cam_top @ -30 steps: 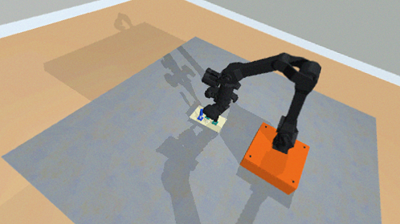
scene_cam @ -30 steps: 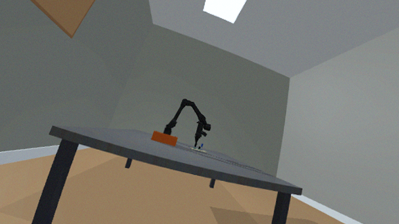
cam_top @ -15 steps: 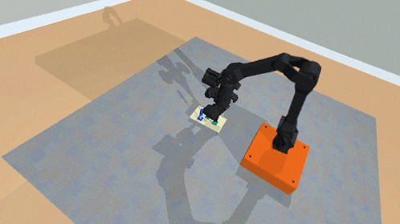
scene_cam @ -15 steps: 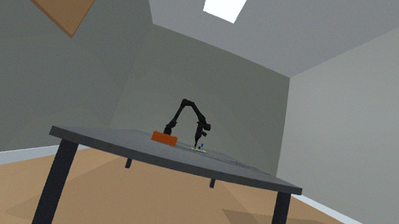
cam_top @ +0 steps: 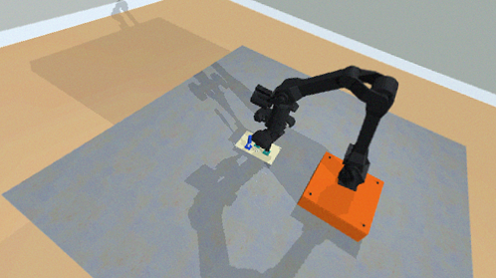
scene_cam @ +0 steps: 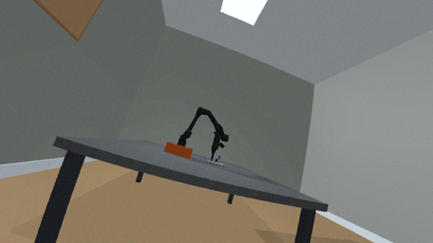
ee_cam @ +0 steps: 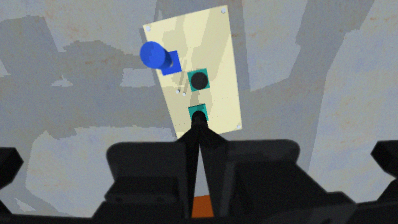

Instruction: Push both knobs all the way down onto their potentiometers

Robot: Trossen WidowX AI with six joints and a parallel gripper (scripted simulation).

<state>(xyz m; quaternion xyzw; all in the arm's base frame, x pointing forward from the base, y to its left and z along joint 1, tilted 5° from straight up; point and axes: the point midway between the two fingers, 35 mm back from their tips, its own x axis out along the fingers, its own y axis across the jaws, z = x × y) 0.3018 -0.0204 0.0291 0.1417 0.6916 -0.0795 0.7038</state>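
The black knob lies 1 cm below my gripper tip. The rest, counted from my gripper tip: blue knob (7 cm ahead, 1 cm to the left).
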